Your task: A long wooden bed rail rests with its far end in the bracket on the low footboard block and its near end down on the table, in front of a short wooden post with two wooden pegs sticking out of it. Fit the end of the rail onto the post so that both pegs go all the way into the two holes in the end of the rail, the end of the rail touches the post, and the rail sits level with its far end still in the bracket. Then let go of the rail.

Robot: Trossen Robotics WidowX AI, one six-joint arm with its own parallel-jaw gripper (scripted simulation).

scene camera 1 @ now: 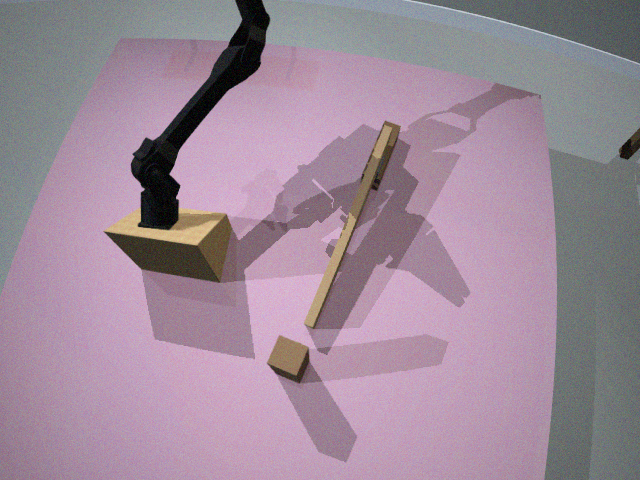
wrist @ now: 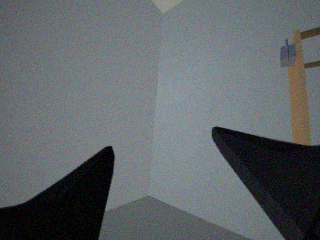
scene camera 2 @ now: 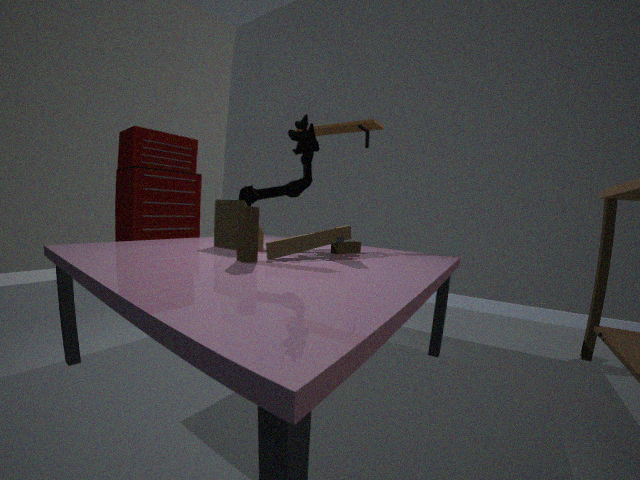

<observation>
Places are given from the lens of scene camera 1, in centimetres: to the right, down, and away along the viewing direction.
wooden rail point(scene camera 1: 334, 264): 3, 5, 85
</observation>
